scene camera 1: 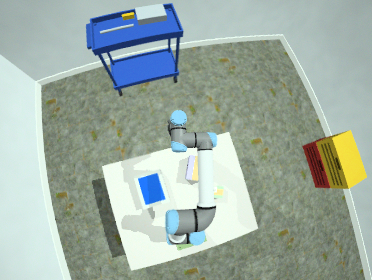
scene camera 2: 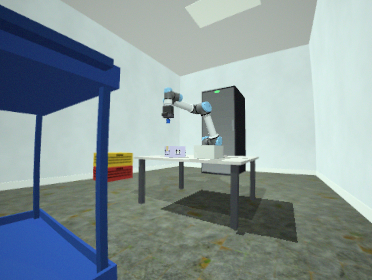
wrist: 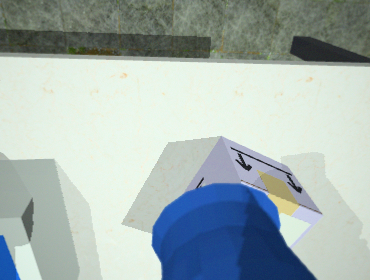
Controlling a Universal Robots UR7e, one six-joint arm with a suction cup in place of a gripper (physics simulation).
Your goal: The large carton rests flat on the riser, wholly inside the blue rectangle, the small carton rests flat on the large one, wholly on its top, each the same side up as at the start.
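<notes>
The large carton [scene camera 1: 191,168] [scene camera 2: 177,151] [wrist: 215,165], lavender with a yellow band, stands on the table beside the riser; my gripper hides part of it in the wrist view. The small green carton [scene camera 1: 218,192] shows partly beside the arm in scene camera 1; it does not show in the wrist view. The white riser [scene camera 1: 166,192] [scene camera 2: 208,152] [wrist: 30,175] bears the blue rectangle [scene camera 1: 151,188] [wrist: 6,260], with no carton on it. My gripper [scene camera 2: 168,121] [wrist: 215,217], a blue suction cup, is open and empty, above the large carton with a gap. The arm hides it in scene camera 1.
The arm's base stands on a green plate [scene camera 1: 185,246] at the edge of the white table [scene camera 1: 242,212] [wrist: 125,110]. A blue trolley [scene camera 1: 145,69] [scene camera 2: 103,175], yellow crate [scene camera 1: 346,160] [scene camera 2: 113,159], red crate [scene camera 1: 317,167] [scene camera 2: 113,173] and dark cabinet [scene camera 2: 218,120] stand off the table.
</notes>
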